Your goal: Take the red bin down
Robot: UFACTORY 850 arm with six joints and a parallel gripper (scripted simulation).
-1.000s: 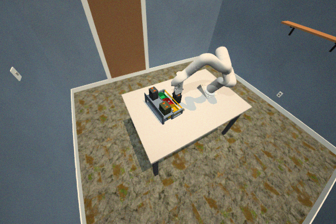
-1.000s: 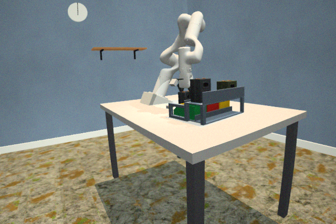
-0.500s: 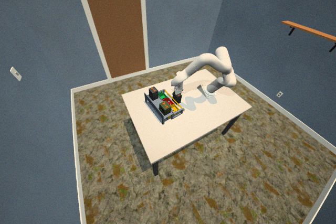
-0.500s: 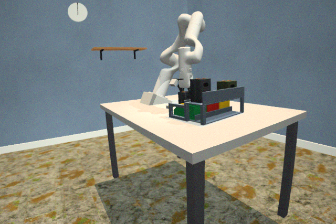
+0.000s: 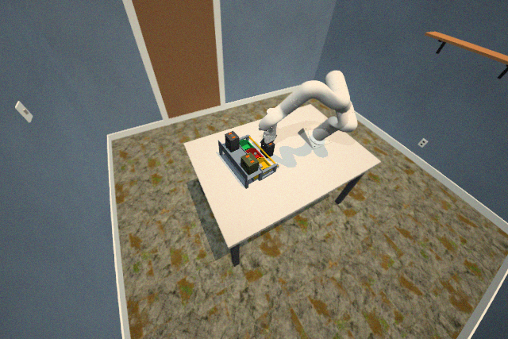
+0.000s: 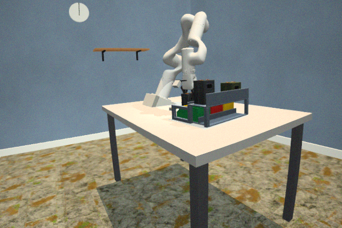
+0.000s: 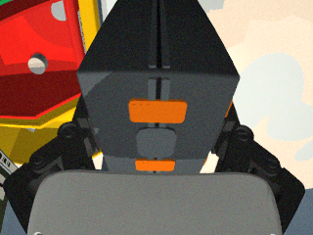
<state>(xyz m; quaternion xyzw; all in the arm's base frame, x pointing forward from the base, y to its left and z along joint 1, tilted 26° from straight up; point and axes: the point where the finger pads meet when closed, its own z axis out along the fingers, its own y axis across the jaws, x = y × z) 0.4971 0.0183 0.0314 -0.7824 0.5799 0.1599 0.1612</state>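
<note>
The black box lies 40 mm below my hand. The rest, counted from my hand: thin yellow rod (50 mm ahead, 40 mm below, 10 mm to the left); yellow bin (140 mm to the left, 120 mm ahead, 60 mm below); red bin (150 mm ahead, 60 mm below, 40 mm to the left).
</note>
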